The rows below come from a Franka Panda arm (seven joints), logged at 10 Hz.
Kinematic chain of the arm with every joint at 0, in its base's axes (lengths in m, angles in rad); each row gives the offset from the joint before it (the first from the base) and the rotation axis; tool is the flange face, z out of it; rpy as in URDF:
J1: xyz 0 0 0.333 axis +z
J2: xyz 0 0 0 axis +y
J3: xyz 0 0 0.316 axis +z
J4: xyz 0.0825 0 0 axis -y
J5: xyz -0.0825 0 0.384 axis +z
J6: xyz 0 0 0 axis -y
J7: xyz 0.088 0 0 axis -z
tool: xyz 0 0 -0.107 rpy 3.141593 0 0
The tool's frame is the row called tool.
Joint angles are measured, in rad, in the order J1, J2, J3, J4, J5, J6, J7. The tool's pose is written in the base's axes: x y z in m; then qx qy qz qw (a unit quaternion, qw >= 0). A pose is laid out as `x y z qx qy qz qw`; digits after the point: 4 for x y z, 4 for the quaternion.
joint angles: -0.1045 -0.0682 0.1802 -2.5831 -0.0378 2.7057 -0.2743
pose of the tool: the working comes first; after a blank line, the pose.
Where each joint sits with the arm in this pose, in the base's axes (m; each line is computed from the numbers above, not from the rounded line before):
J1: 0.0000 0.0000 0.3330
J2: 0.0000 0.0000 0.3330
J3: -0.0214 0.0022 0.6483
J4: 0.0607 0.0085 0.6538
J5: 0.3518 0.0272 0.3908
J6: 0.3518 0.0272 0.3908
J7: 0.4377 0.0370 0.4074
the tool: 0.4581 0.0355 0.3023

0.4581 0.0355 0.3023 0.9771 0.1897 0.0926 0.0250
